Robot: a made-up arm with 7 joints.
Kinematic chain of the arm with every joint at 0, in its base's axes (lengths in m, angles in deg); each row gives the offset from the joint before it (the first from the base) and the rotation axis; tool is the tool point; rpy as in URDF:
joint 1: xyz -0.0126 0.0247 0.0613 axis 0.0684 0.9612 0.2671
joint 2: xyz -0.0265 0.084 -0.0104 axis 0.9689 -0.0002 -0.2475
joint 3: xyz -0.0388 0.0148 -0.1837 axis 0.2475 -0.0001 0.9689
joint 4: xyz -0.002 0.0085 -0.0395 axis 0.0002 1 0
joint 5: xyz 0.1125 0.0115 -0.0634 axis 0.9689 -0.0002 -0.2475
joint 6: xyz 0.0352 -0.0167 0.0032 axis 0.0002 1 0
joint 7: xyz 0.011 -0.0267 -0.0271 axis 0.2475 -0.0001 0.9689
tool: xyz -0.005 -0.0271 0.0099 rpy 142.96 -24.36 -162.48
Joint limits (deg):
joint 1: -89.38..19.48
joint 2: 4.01..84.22
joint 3: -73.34..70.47
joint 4: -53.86..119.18
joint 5: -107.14..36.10
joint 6: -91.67..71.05
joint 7: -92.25..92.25
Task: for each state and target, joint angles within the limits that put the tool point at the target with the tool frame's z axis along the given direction. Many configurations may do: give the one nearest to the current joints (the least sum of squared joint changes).
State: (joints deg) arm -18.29 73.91 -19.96 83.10 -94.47 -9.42 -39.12
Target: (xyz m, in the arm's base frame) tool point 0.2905 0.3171 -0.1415 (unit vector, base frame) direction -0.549 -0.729 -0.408
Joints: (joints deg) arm -55.41 36.99 -17.00 91.30 -103.11 10.16 2.91
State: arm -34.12 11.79 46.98 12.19 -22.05 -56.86 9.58
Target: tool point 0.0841 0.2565 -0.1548 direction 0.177 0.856 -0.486
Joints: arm -4.34 5.74 52.67 -10.27 -16.17 -71.21 0.37
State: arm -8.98 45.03 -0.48 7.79 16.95 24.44 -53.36
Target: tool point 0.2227 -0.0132 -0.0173 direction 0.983 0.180 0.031
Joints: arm -60.45 4.01 -24.11 -26.24 8.32 9.74 -58.22
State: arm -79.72 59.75 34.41 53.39 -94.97 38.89 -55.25
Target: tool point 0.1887 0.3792 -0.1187 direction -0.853 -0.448 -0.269
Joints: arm -40.73 51.88 4.49 80.82 -66.54 54.87 -36.85
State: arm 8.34 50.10 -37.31 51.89 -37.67 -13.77 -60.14
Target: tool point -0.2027 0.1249 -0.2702 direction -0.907 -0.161 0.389
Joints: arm 19.48 5.02 -23.08 76.08 -58.25 19.29 -57.10
